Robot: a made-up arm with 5 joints.
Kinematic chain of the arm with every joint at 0, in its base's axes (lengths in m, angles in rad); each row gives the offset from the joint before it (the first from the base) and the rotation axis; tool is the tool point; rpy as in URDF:
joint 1: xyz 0 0 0.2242 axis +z
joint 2: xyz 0 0 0 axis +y
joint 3: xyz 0.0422 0 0.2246 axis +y
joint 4: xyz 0.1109 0 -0.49 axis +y
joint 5: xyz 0.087 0 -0.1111 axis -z
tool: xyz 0 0 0 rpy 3.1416 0 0
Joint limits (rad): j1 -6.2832..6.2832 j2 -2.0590..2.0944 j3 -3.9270..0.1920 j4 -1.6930..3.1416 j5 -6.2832..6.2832
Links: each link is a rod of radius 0.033 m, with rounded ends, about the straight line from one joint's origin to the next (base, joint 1, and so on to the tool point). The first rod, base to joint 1, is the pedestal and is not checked.
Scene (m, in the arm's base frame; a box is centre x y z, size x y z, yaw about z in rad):
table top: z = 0
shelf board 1: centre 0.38 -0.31 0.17 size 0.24 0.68 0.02 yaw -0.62
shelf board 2: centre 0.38 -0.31 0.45 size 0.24 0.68 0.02 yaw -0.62
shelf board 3: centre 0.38 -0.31 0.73 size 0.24 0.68 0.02 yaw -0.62
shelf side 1: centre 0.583 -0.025 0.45 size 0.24 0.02 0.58 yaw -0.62
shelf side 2: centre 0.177 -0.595 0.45 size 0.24 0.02 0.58 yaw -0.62
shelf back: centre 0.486 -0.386 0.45 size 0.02 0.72 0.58 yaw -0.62
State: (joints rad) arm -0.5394 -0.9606 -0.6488 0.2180 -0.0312
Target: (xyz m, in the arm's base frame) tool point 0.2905 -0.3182 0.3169
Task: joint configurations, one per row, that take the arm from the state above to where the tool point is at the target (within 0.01 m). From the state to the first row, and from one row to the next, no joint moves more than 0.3 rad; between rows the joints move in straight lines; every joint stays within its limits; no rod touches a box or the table.
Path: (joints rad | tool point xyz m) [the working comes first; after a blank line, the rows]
Joints at the target: -0.8309 -1.2690 0.0385 0.0019 -0.0312
Straight joint move there: touches shelf board 2.

1: -0.5198 -1.2144 -0.4548 -0.0001 -0.0312 | 0.3324 -0.1902 0.5981
2: -0.5003 -1.4683 -0.2608 -0.2182 -0.0312 | 0.2796 -0.1528 0.5977
3: -0.4807 -1.7221 -0.0668 -0.4363 -0.0312 | 0.2316 -0.1208 0.5830
4: -0.5990 -1.5903 -0.0021 -0.7034 -0.0312 | 0.2375 -0.1621 0.5223
5: -0.7174 -1.4585 0.0626 -0.9705 -0.0312 | 0.2253 -0.1966 0.4555
6: -0.8358 -1.3267 0.1273 -1.2376 -0.0312 | 0.1977 -0.2187 0.3859
7: -0.9541 -1.1949 0.1920 -1.5048 -0.0312 | 0.1591 -0.2244 0.3169
8: -0.9336 -1.2073 0.1664 -1.2536 -0.0312 | 0.1842 -0.2488 0.3303
9: -0.9130 -1.2196 0.1408 -1.0025 -0.0312 | 0.2093 -0.2709 0.3376
10: -0.8925 -1.2320 0.1153 -0.7514 -0.0312 | 0.2334 -0.2896 0.3391
11: -0.8720 -1.2443 0.0897 -0.5003 -0.0312 | 0.2555 -0.3041 0.3356
12: -0.8514 -1.2567 0.0641 -0.2492 -0.0312 | 0.2749 -0.3138 0.3278
13: -0.8309 -1.2690 0.0385 0.0019 -0.0312 | 0.2905 -0.3182 0.3169

